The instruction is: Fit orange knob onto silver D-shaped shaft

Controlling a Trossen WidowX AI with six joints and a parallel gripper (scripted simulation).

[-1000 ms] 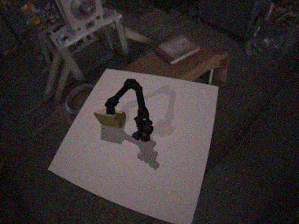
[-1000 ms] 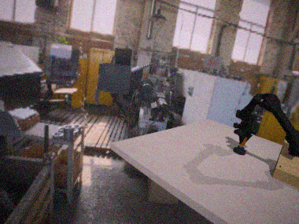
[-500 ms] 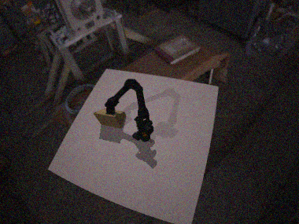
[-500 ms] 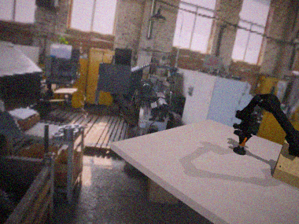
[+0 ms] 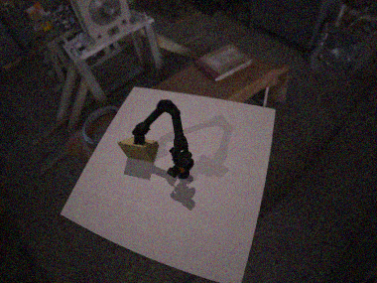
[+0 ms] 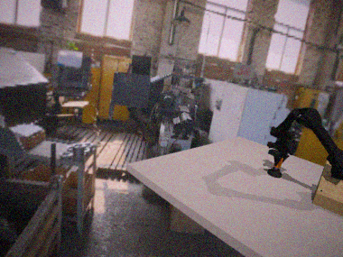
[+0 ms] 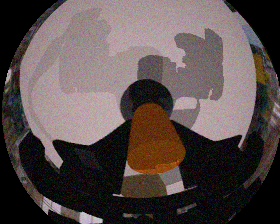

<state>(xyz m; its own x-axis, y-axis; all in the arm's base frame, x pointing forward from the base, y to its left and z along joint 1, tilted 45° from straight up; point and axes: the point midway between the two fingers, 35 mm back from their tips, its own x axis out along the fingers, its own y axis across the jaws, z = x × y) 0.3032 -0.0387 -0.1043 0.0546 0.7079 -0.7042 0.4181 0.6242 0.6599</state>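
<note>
My gripper tip is 40 mm above the round dark pedestal. Also, from my gripper tip: orange knob (30 mm above).
</note>
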